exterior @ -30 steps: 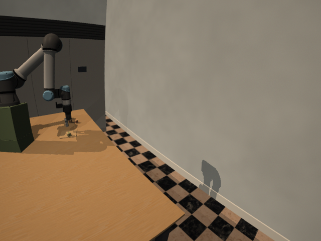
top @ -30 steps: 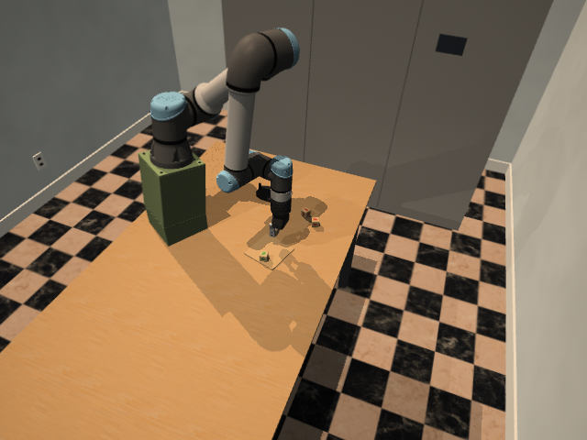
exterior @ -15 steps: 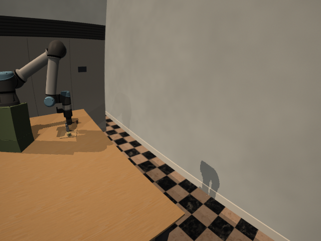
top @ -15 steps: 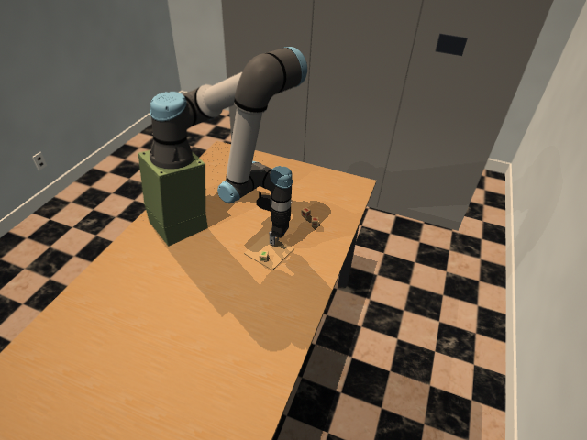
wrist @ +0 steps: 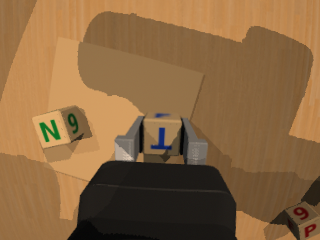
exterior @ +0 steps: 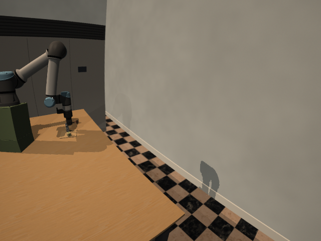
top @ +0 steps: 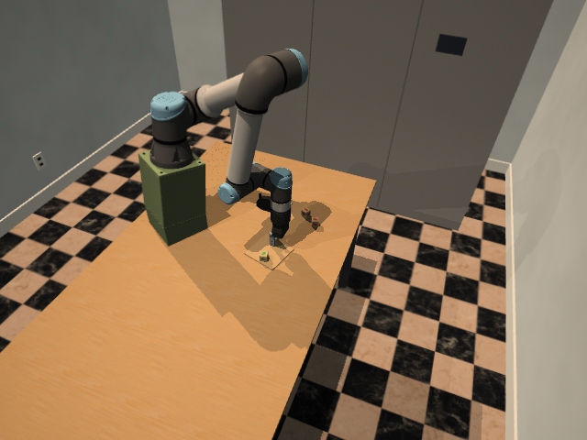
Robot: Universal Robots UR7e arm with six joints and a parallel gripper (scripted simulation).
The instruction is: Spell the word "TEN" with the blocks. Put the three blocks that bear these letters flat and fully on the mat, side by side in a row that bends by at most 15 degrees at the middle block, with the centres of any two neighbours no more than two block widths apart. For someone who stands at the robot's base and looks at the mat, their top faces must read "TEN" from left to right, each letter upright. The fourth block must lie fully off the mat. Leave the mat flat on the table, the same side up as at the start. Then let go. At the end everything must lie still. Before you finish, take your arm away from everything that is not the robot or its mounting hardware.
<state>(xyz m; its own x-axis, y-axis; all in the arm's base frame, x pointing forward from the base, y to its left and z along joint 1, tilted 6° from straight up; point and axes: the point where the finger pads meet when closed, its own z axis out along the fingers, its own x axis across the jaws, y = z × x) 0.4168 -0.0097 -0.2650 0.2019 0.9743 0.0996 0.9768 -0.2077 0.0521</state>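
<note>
The mat lies 50 mm to the right of my hand, 20 mm below it and 10 mm behind it.
</note>
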